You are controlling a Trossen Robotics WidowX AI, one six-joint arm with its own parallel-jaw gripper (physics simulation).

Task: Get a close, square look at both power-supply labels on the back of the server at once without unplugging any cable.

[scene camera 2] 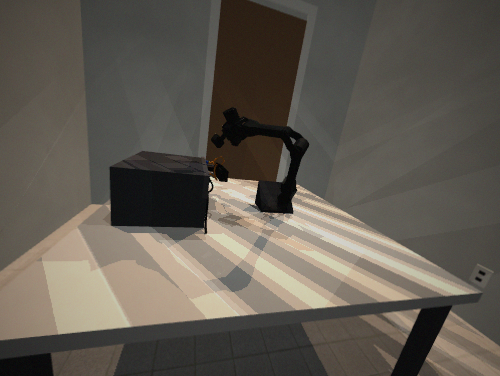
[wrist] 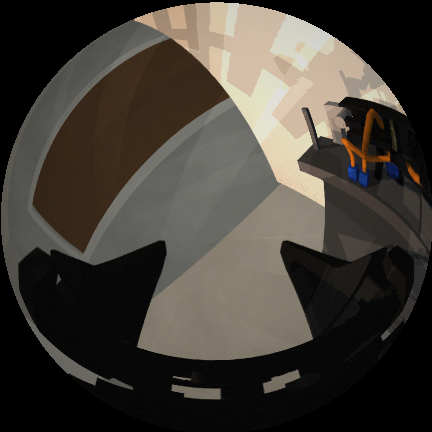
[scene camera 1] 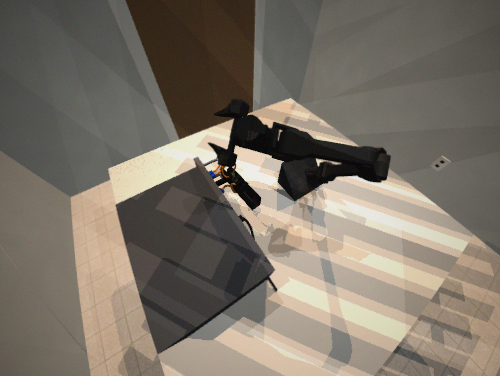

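Where they show: gripper, fingertip midpoint: [scene camera 2: 217, 132] [wrist: 224, 247] [scene camera 1: 211, 128]; arm's base, link origin: [scene camera 2: 283, 198] [scene camera 1: 311, 172].
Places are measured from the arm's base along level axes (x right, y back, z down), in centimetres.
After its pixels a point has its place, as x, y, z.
The dark server box [scene camera 1: 185, 245] {2.4, -61.2, -14.8} [scene camera 2: 157, 197] {-16.2, -63.8, -5.2} stands on the table; part of it shows at the right of the wrist view. Its cabled back faces the arm's base side. Orange cables [scene camera 1: 233, 187] {12.3, -36.7, -9.2} [wrist: 369, 131] and blue plugs [scene camera 1: 212, 174] {19.0, -40.8, -14.1} [wrist: 353, 173] {20.2, -40.5, -14.1} show at the back's far end, beside a black block [scene camera 1: 248, 191] {7.5, -33.4, -8.7} [scene camera 2: 221, 172] {9.6, -34.5, -10.5}. The plugs look seated. I cannot make out either power-supply label in any view. My gripper [scene camera 1: 213, 129] {22.2, -35.9, -29.8} [scene camera 2: 223, 128] {22.2, -35.9, -29.8} [wrist: 224, 247] {22.2, -35.9, -29.8} is open and empty, above and beyond the server's far back corner. The wrist view mostly faces the walls and door, with the server's back seen obliquely.
The arm's base [scene camera 1: 298, 180] {1.3, -8.4, 0.0} [scene camera 2: 272, 196] {1.7, -6.3, -0.7} stands on the table [scene camera 1: 400, 210] {-40.2, 20.4, 6.3} [scene camera 2: 280, 280] {-51.4, -30.8, 6.3} across from the server's back. A black cable loop [scene camera 1: 251, 228] {-3.4, -41.4, -5.8} [scene camera 2: 211, 186] {-2.3, -41.3, -6.1} sticks out of the back. A thin upright bar [wrist: 310, 128] {27.6, -36.8, -10.8} rises near the corner. A brown door [scene camera 1: 205, 60] [scene camera 2: 257, 85] [wrist: 120, 130] is behind.
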